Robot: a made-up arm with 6 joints.
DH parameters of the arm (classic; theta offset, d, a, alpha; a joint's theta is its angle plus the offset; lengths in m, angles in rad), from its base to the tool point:
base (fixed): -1.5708 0.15 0 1.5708
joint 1: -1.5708 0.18 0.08 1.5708
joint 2: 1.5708 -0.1 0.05 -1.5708
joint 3: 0 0.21 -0.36 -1.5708
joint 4: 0 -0.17 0.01 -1.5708
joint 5: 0 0.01 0.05 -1.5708
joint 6: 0 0.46 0.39 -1.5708
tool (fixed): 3.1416 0.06 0 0
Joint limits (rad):
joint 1: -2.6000..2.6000
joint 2: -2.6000..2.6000
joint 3: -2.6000..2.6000
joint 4: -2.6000..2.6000
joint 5: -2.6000..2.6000
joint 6: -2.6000..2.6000
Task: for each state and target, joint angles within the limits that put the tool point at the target. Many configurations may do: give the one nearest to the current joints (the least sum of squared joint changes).
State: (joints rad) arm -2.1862 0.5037 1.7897 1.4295 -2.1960 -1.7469
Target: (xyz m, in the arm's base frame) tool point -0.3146 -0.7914 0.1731
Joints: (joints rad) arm -2.6000 0.9599 2.2475 2.1395 -2.2878 -1.7082
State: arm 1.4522 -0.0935 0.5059 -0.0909 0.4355 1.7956
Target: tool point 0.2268 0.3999 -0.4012
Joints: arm 1.6079 0.2655 0.0291 0.2158 0.0753 1.6148
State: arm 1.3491 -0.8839 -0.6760 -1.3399 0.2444 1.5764
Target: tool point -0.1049 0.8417 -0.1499
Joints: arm 1.8534 -1.0237 -0.5712 -1.3001 -0.0349 1.2688
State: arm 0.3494 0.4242 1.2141 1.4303 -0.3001 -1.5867
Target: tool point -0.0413 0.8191 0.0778
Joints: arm -0.1650 0.2061 0.6660 1.4128 -0.3523 -1.6461
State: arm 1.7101 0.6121 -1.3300 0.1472 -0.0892 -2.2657
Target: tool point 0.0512 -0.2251 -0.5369
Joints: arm 0.8004 0.9489 -0.4009 0.0851 -0.2279 -2.2454
